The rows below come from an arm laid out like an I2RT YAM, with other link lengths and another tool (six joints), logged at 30 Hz.
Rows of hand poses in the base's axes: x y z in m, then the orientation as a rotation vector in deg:
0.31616 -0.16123 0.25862 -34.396 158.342 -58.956
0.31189 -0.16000 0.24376 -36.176 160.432 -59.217
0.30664 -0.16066 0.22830 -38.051 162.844 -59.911
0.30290 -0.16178 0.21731 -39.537 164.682 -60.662
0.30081 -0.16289 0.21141 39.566 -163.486 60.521
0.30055 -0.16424 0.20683 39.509 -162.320 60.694
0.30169 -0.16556 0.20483 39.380 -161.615 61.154
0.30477 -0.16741 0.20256 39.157 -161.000 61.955
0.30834 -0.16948 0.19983 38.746 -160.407 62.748
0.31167 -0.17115 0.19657 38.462 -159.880 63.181
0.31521 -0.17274 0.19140 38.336 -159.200 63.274
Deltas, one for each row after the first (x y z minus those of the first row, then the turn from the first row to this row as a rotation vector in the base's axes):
-0.00427 0.00123 -0.01486 -0.219 2.536 0.009
-0.00952 0.00057 -0.03032 -0.725 5.456 -0.164
-0.01326 -0.00055 -0.04131 -1.262 7.741 -0.320
-0.01535 -0.00166 -0.04721 -1.717 8.995 -0.605
-0.01561 -0.00301 -0.05179 -2.286 9.892 -0.845
-0.01447 -0.00433 -0.05379 -2.817 10.269 -1.026
-0.01139 -0.00618 -0.05606 -3.490 10.409 -1.227
-0.00782 -0.00825 -0.05879 -4.151 10.526 -1.549
-0.00449 -0.00992 -0.06205 -4.599 10.755 -1.802
-0.00095 -0.01151 -0.06722 -4.936 11.272 -2.004

